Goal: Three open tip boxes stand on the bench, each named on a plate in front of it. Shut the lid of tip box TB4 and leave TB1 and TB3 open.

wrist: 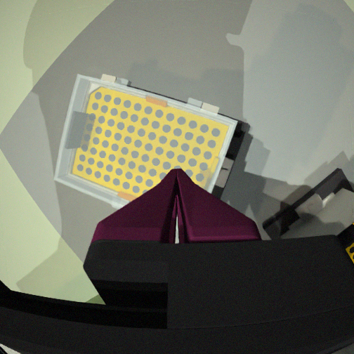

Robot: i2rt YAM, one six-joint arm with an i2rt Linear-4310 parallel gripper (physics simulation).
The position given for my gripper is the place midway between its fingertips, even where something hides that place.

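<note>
Visible: clear lid (118, 141), grey mat (279, 73), my gripper (176, 177).
</note>
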